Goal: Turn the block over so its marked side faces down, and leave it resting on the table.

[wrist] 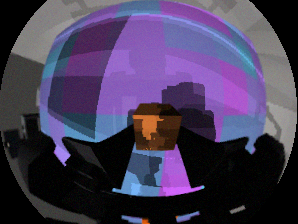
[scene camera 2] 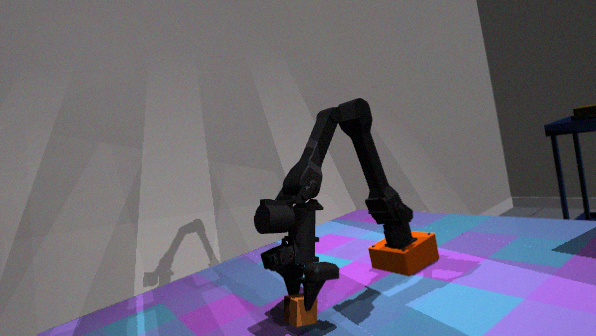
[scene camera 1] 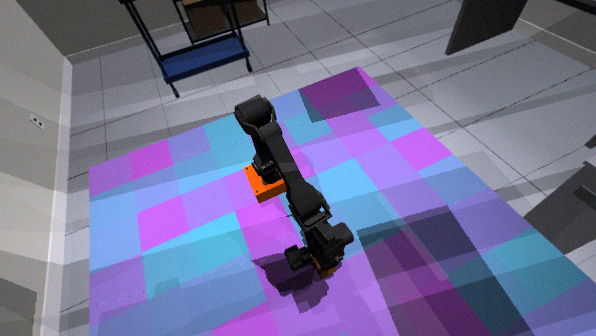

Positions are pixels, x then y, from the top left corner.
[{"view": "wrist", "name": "my gripper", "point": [155,126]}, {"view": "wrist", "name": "orange block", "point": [156,126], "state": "held by my gripper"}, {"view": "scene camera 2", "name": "my gripper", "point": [300,307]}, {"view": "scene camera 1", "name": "my gripper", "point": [323,262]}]
